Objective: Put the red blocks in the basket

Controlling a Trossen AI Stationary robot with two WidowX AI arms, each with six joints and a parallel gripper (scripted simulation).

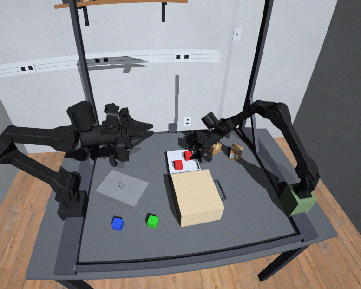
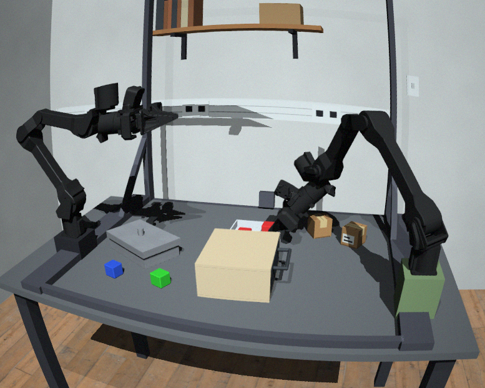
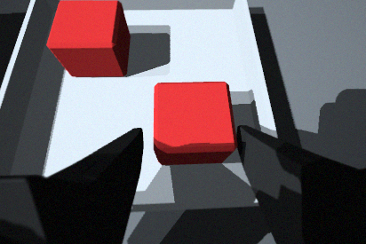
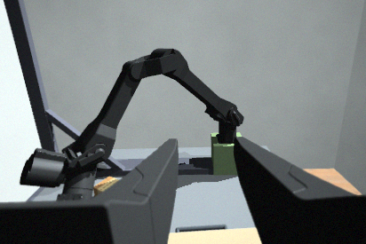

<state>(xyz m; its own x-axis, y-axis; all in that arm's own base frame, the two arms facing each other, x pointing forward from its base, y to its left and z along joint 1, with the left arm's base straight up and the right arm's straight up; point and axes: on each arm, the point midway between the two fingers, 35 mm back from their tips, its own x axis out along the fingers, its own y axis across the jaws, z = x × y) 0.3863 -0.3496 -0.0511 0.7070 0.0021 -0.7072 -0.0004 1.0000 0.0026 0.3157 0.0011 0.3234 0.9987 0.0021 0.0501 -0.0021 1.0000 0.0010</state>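
The white basket is 3 cm ahead of my left hand, 6 cm to the right of it and 4 cm below it. From my left hand the other things lie so: grey lid: 22 cm ahead, 32 cm to the right, 1 cm below; then drawer: 26 cm ahead, 2 cm below; then light wooden cabinet: 26 cm ahead, 3 cm to the right, 1 cm below.
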